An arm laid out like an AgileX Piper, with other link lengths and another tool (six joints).
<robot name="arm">
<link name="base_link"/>
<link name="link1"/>
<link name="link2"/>
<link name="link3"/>
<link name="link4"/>
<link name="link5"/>
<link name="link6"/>
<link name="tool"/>
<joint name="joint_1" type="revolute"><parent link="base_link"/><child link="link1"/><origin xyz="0 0 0.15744"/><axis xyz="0 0 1"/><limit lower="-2.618" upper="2.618"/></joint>
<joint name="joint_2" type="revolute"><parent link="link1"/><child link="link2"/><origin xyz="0 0 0"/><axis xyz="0 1 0"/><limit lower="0" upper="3.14"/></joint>
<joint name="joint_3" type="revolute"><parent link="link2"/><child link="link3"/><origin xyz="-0.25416 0 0.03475"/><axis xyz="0 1 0"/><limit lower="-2.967" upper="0"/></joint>
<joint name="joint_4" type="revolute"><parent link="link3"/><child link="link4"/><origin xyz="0.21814 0 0.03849"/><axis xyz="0.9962 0 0.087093"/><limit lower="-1.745" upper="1.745"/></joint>
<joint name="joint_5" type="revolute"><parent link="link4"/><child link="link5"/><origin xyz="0 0 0"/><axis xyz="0 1 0"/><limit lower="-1.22" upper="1.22"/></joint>
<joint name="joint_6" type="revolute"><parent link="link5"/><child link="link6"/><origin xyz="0.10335 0 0.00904"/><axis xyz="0.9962 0 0.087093"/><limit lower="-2.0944" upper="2.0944"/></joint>
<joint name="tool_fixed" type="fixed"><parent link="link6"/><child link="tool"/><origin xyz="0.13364 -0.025 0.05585" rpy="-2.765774 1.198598 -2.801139"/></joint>
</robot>
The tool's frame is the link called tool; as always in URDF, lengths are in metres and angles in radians.
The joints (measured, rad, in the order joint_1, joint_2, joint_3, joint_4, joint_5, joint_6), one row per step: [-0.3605, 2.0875, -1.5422, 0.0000, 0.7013, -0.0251]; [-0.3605, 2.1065, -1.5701, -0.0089, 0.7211, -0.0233]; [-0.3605, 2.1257, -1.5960, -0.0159, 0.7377, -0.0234]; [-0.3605, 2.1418, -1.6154, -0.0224, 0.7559, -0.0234]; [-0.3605, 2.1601, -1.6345, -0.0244, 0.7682, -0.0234]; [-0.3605, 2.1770, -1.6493, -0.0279, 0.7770, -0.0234]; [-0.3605, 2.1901, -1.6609, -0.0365, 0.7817, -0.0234]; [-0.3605, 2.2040, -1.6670, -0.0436, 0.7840, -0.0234]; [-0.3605, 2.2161, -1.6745, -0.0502, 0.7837, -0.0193]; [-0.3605, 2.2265, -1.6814, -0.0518, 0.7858, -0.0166]
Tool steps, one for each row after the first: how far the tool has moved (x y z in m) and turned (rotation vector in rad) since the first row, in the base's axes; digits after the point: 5 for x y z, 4 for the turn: [0.00180, -0.00196, -0.00246, -0.0030, 0.0128, 0.0022]; [0.00370, -0.00368, -0.00534, -0.0056, 0.0243, 0.0051]; [0.00375, -0.00468, -0.00912, -0.0059, 0.0404, 0.0076]; [0.00477, -0.00542, -0.01347, -0.0037, 0.0518, 0.0083]; [0.00534, -0.00619, -0.01810, -0.0029, 0.0631, 0.0096]; [0.00598, -0.00773, -0.02125, -0.0081, 0.0717, 0.0130]; [0.00556, -0.00863, -0.02639, -0.0106, 0.0835, 0.0159]; [0.00605, -0.00999, -0.02988, -0.0133, 0.0890, 0.0148]; [0.00627, -0.01046, -0.03314, -0.0118, 0.0944, 0.0130]
